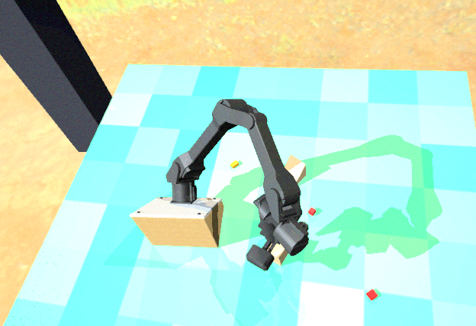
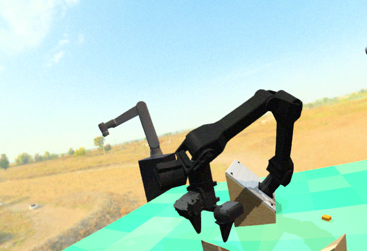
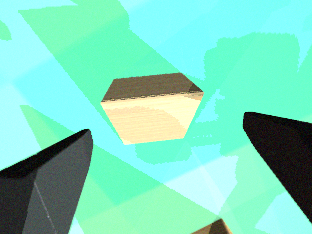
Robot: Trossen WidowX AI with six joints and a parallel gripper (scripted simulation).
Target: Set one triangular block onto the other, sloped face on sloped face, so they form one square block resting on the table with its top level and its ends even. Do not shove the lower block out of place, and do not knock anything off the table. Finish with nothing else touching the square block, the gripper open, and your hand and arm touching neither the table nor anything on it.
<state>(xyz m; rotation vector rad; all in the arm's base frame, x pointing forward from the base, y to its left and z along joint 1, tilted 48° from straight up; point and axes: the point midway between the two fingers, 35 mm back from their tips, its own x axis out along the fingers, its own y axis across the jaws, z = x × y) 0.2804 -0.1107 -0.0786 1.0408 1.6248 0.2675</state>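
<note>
My gripper tip is 1 cm to the right of the triangular block and 5 cm above it. The rest, counted from my gripper tip: red cube 24 cm ahead, 10 cm to the right, 6 cm below; yellow cube 16 cm behind, 31 cm to the left, 6 cm below.
</note>
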